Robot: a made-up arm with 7 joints. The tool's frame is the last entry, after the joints. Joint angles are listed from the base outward. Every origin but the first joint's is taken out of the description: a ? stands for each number. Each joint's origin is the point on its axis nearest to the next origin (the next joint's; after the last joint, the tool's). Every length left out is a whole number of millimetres.
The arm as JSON. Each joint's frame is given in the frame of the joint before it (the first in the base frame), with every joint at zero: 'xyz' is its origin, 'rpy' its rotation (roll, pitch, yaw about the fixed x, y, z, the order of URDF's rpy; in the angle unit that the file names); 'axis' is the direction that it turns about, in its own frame. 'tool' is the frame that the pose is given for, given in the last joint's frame.
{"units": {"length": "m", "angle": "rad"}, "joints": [
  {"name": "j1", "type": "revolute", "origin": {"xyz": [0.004, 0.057, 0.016], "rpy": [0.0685, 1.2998, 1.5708]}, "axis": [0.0, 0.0, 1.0]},
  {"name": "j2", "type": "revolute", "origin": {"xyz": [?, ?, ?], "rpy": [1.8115, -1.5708, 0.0]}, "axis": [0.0, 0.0, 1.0]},
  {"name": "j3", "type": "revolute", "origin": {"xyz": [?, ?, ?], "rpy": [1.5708, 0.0, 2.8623]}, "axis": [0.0, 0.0, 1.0]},
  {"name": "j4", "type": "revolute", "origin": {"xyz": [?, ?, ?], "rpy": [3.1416, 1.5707, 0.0]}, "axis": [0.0, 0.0, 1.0]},
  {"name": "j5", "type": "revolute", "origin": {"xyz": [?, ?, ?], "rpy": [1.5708, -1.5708, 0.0]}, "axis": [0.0, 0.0, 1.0]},
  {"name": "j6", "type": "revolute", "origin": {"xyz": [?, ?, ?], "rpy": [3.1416, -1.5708, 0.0]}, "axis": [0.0, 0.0, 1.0]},
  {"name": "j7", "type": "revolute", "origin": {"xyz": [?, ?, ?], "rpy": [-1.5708, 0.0, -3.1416]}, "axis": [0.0, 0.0, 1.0]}
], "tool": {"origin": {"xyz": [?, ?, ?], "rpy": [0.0, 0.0, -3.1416]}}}
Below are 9 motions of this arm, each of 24 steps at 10 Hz.
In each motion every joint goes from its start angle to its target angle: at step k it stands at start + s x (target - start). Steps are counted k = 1, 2, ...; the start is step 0. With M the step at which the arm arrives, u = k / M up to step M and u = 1 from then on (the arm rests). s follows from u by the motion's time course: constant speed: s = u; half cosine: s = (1 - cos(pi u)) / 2; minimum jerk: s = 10 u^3 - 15 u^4 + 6 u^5.
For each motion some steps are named. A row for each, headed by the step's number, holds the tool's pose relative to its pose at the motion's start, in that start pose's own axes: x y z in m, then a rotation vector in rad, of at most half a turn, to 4 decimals.
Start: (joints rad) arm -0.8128 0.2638 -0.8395 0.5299 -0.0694 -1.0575 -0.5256
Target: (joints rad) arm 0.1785 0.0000 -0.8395 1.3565 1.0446 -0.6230 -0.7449
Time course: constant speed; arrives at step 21
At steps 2, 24:
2: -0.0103 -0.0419 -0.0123 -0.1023 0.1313 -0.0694
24: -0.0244 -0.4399 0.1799 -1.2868 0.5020 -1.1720

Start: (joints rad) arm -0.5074 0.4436 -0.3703 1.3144 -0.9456 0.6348 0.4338
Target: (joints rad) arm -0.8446 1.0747 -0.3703 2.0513 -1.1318 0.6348 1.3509
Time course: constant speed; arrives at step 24
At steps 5, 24:
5: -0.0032 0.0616 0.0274 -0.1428 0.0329 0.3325
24: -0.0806 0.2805 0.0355 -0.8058 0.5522 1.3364

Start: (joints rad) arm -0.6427 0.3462 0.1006 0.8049 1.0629 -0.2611 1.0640
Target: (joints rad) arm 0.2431 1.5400 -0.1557 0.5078 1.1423 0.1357 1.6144
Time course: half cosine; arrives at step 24
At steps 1, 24:
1: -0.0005 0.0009 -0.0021 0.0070 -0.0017 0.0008
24: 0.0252 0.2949 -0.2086 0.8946 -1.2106 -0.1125

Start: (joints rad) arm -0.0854 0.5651 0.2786 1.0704 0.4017 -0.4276 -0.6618
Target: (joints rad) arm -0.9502 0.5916 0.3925 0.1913 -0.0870 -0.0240 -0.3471
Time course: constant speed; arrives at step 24
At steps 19, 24:
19: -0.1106 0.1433 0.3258 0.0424 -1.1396 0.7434
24: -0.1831 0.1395 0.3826 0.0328 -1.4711 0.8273

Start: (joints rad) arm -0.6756 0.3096 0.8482 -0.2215 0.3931 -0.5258 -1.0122
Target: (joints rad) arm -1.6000 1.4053 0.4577 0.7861 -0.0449 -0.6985 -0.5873
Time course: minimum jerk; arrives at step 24
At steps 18, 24:
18: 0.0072 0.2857 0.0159 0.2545 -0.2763 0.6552
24: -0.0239 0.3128 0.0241 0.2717 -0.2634 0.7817

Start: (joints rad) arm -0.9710 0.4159 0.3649 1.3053 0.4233 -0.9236 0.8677
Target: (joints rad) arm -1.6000 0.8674 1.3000 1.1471 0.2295 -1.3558 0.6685
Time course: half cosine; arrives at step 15
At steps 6, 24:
6: 0.1167 0.0370 0.0718 -0.2997 -0.2487 0.4112
24: 0.2112 0.1873 0.1949 -0.8282 -0.7625 1.2687

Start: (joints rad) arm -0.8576 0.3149 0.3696 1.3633 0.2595 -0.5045 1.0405
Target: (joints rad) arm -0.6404 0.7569 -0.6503 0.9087 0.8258 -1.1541 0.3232
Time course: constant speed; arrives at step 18
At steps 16, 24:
16: -0.0108 0.0639 -0.0049 0.4844 -1.2837 -1.5981
24: -0.0182 0.0809 -0.0171 0.5808 -1.3611 -1.8598

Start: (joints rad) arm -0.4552 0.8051 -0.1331 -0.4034 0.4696 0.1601 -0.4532
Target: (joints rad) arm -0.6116 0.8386 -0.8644 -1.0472 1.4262 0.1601 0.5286
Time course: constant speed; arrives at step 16
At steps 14, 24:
14: -0.0468 -0.0281 0.1527 0.4928 -0.8248 1.0546
24: -0.0633 -0.0292 0.1660 0.4696 -0.9628 1.2337

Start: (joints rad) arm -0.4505 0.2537 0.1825 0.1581 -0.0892 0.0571 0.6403
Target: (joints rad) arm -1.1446 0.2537 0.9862 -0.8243 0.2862 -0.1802 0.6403
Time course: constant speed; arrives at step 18
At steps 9, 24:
9: 0.0258 0.0548 0.1965 -0.4888 -0.7865 0.4154
24: -0.0605 0.1485 0.2750 -0.8042 -1.4268 1.0860

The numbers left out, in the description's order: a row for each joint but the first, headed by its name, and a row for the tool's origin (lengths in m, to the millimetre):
j2: 0.021 0.005 0.0
j3: -0.055 -0.219 0.0
j4: -0.002 0.017 0.0
j5: 0.013 -0.153 0.0
j6: 0.0 0.0 0.0
j7: 0.065 0.0 0.0
tool: 0.0 0.0 0.0

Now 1 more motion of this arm.
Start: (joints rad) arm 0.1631 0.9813 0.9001 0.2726 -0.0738 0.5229 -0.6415
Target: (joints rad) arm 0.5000 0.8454 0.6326 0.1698 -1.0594 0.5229 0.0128
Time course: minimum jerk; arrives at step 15
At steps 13, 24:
13: -0.0107 -0.0867 -0.0919 -0.6114 0.2028 0.0072
24: -0.0117 -0.0884 -0.0936 -0.6248 0.2130 0.0094

